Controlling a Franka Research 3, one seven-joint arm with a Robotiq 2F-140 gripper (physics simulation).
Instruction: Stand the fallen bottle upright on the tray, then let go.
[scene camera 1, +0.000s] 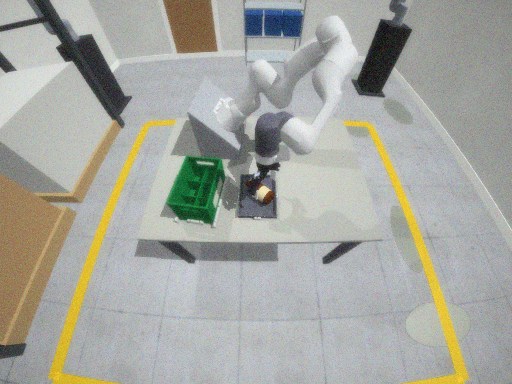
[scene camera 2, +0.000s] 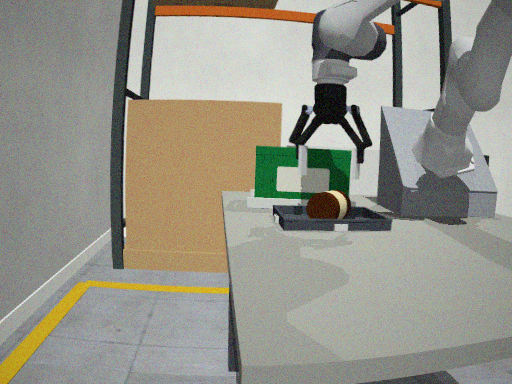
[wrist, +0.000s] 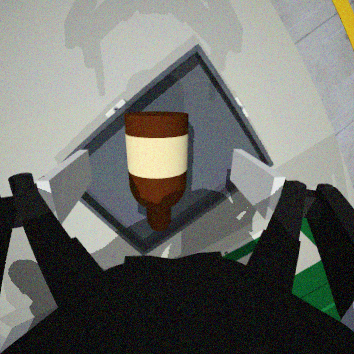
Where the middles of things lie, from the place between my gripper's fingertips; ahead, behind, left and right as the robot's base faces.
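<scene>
Brown bottle (scene camera 2: 335, 204): 70 mm below my hand, 20 mm to the right of it, 20 mm behind it.
</scene>
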